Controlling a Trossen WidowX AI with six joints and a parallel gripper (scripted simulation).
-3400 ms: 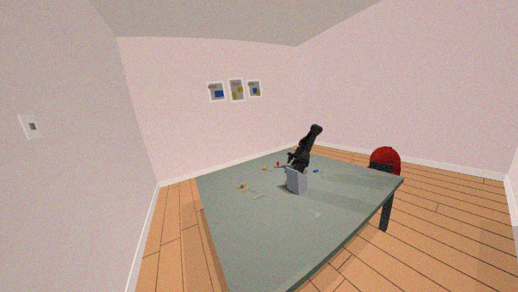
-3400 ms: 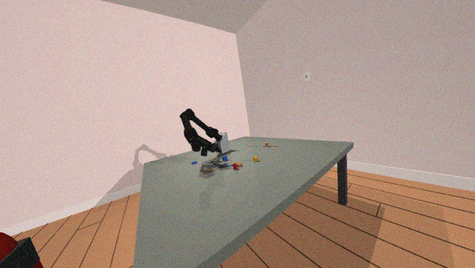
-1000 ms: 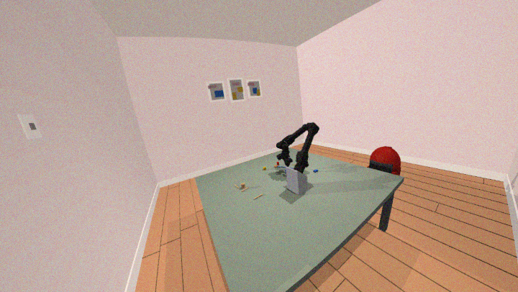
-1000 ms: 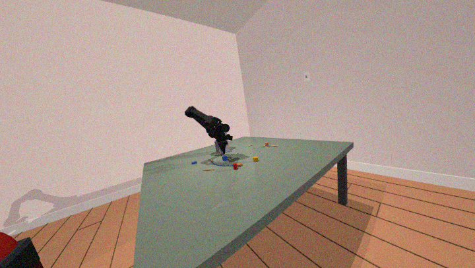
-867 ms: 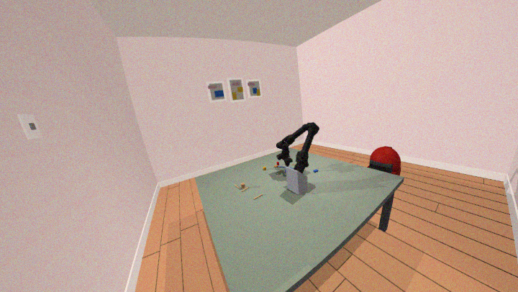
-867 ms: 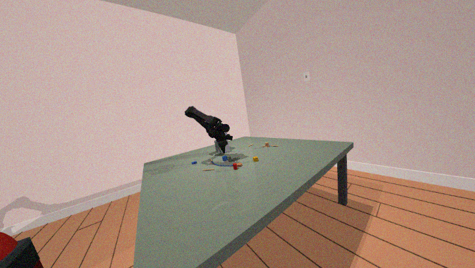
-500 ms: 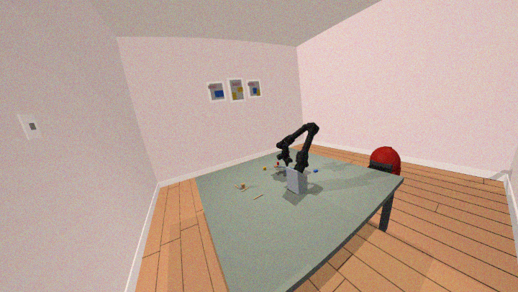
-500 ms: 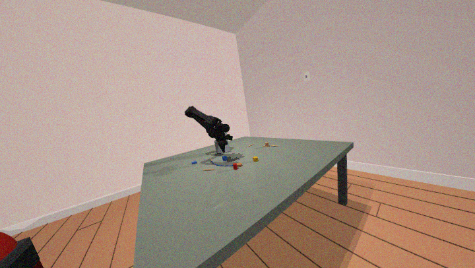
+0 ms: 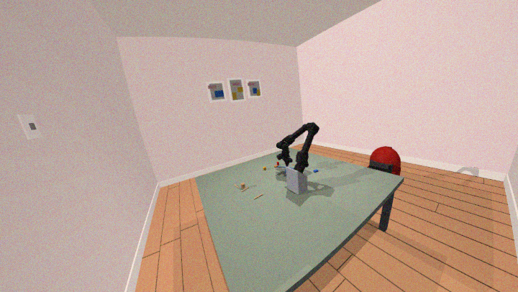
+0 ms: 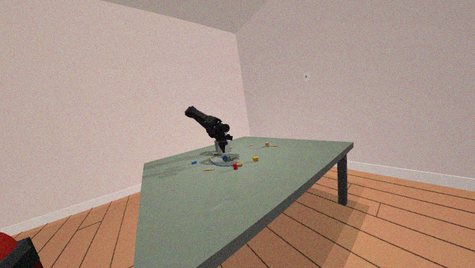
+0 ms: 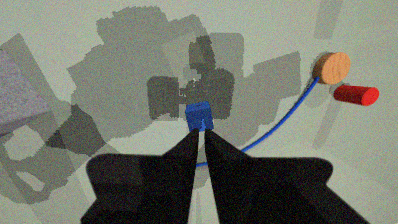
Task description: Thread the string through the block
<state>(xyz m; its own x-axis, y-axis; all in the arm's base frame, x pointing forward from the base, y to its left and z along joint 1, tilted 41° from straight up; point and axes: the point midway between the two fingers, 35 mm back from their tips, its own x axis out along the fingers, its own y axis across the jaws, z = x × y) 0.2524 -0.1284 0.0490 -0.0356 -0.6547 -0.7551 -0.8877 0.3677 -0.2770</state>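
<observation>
Now: gripper tip 10 cm past the thin wooden stick, 6 cm to the left of it and 6 cm above it. Also, from my gripper tip: red piece: 21 cm ahead, 6 cm to the right, 4 cm below; then thin stick: 18 cm to the right, 6 cm below, 5 cm ahead; then round wooden button: 19 cm ahead, 5 cm below, 2 cm to the right.
</observation>
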